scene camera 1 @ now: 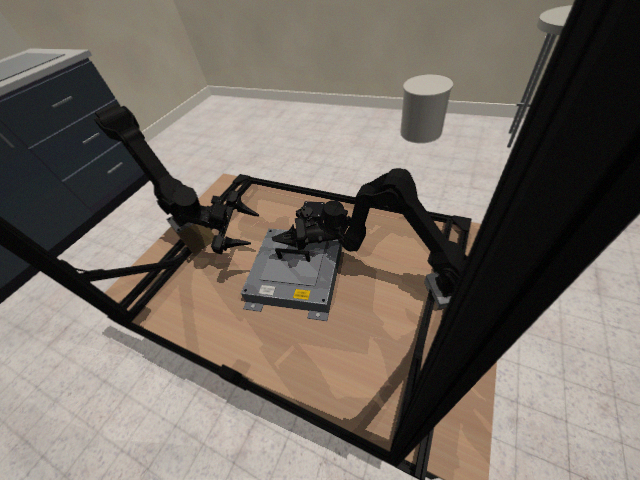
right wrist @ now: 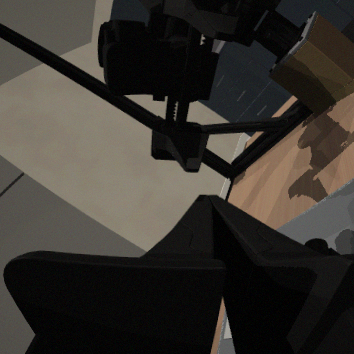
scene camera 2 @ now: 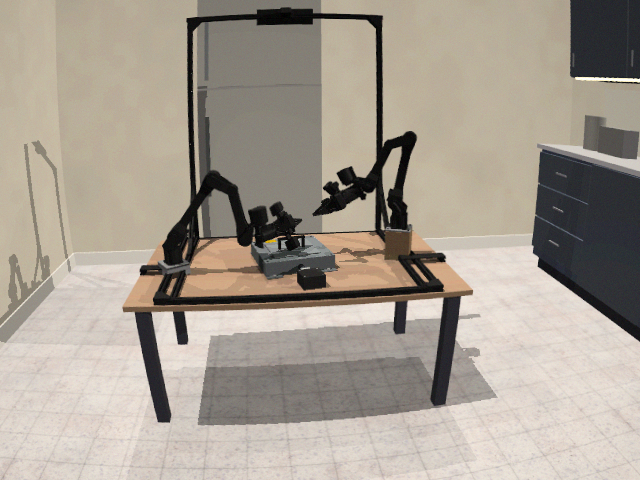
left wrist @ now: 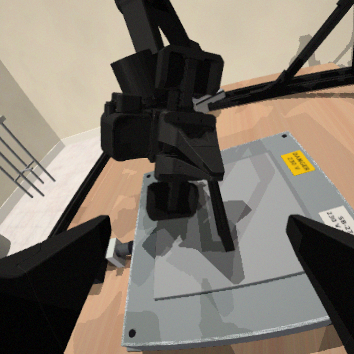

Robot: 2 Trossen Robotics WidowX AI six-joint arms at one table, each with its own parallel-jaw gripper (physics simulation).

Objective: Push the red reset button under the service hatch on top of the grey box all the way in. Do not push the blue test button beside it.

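The grey box lies on the table. Its service hatch lies flat in the top, with a black bar handle on it. The red and blue buttons do not show in any view. My right gripper is shut and empty, its fingertips together, above the box near the handle; its arm hides part of the box top. My left gripper is wide open and empty, raised beside the box and pointing toward it.
A small black block stands on the table near the box. A brown block is at the left arm's base. Black frame bars border the table.
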